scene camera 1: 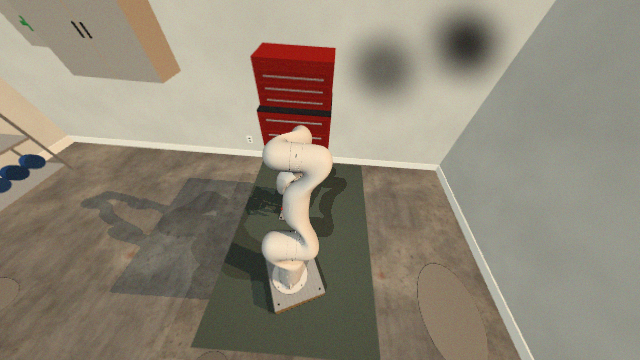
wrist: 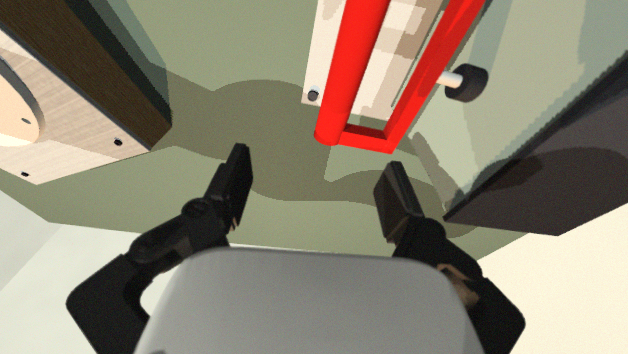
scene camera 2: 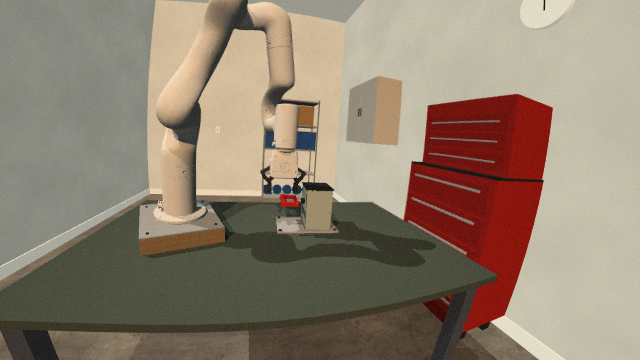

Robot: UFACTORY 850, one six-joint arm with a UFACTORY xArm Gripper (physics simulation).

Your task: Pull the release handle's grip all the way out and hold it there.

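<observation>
The release handle's red grip (scene camera 2: 290,205) (wrist: 352,75) is a rectangular frame on the side of a beige housing (scene camera 2: 317,210) with a dark top (wrist: 560,165). A black round piece (wrist: 467,82) on a short white rod sits behind the grip. The housing stands on a pale base plate (scene camera 2: 287,226) (wrist: 327,25). My gripper (scene camera 2: 282,192) (wrist: 317,168) is open and empty, pointing down, its fingertips slightly above the grip. In the wrist view the grip's near end lies beyond the fingertips, not between them. In scene camera 1 the arm hides most of the handle unit.
The robot's base block (scene camera 1: 300,297) (scene camera 2: 182,243) (wrist: 75,135) stands on the green table (scene camera 1: 345,300) (scene camera 2: 250,290), on the other side of the grip from the housing. A red tool cabinet (scene camera 1: 295,92) (scene camera 2: 465,150) stands beyond the table.
</observation>
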